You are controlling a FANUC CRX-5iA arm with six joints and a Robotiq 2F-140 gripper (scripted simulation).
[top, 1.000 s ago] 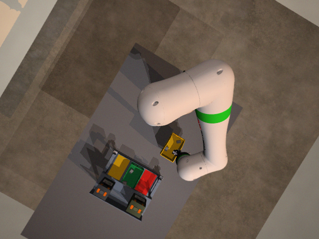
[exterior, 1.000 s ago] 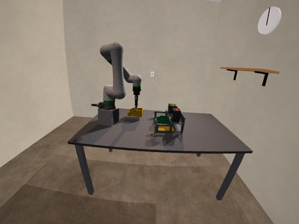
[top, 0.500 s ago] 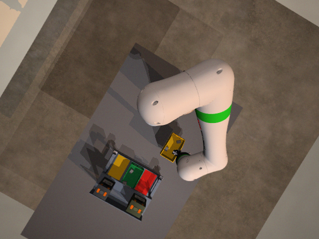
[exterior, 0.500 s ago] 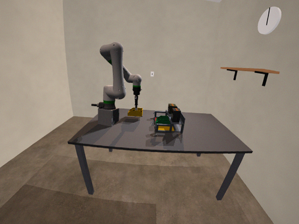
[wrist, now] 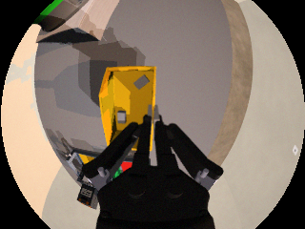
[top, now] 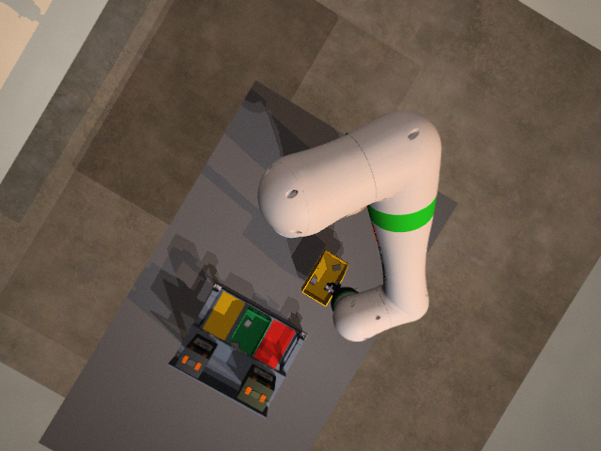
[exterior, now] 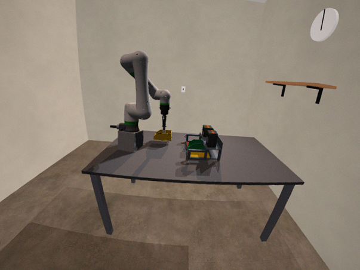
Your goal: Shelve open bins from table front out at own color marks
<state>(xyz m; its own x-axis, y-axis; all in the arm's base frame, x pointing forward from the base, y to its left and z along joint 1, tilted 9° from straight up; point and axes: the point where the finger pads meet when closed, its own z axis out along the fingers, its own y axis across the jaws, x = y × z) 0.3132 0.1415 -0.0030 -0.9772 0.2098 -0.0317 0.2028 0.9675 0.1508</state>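
The yellow bin lies 50 mm to the right of my hand, 40 mm below it and 10 mm behind it. Round my hand: green bin: 290 mm ahead, 240 mm to the right, 70 mm below; yellow-marked place: 360 mm to the right, 270 mm ahead, 110 mm below; red mark: 310 mm ahead, 140 mm to the right, 110 mm below.
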